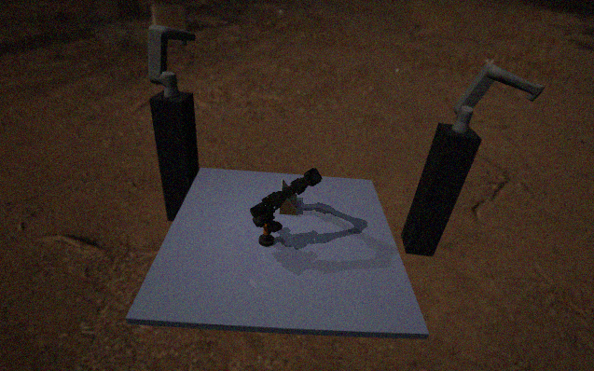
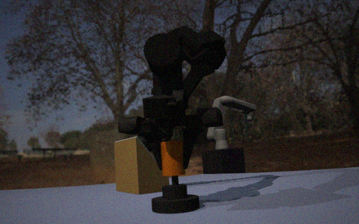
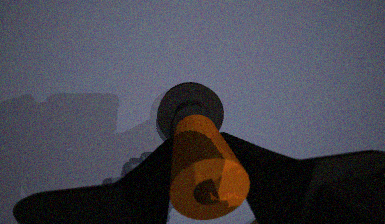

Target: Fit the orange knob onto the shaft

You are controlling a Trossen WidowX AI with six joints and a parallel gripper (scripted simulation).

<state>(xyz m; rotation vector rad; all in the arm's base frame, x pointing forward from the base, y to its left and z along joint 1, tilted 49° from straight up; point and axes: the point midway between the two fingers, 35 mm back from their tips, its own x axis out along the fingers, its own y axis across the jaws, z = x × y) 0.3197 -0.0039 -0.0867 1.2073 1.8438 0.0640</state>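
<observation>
My gripper tip is now 2 cm below the orange knob. From my gripper tip the other things lie so: pedestal: 4 cm below.
</observation>
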